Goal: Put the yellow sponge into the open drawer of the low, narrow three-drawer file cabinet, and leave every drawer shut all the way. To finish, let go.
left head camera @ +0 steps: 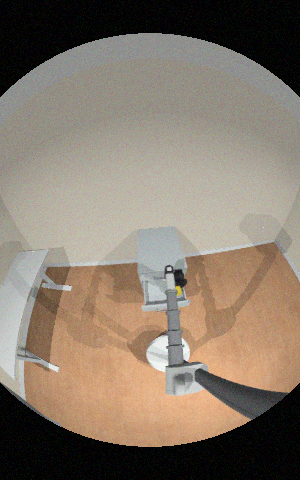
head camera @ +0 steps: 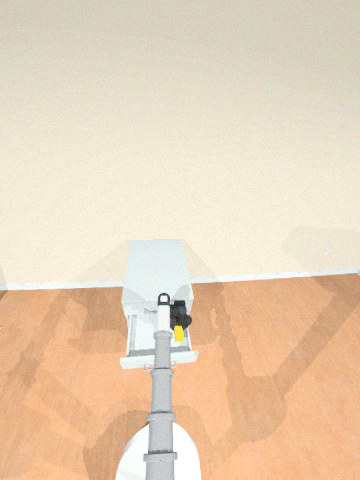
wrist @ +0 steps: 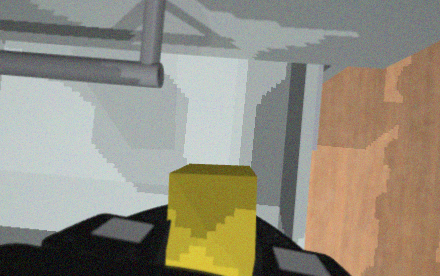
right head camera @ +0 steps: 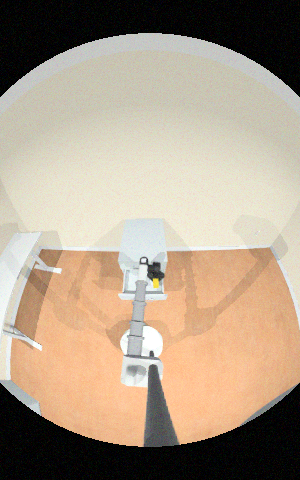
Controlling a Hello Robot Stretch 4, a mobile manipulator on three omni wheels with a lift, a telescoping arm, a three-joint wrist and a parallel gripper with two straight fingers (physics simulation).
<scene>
same spot on drawer: (left head camera: 154,298) = (wrist: 35,210)
</scene>
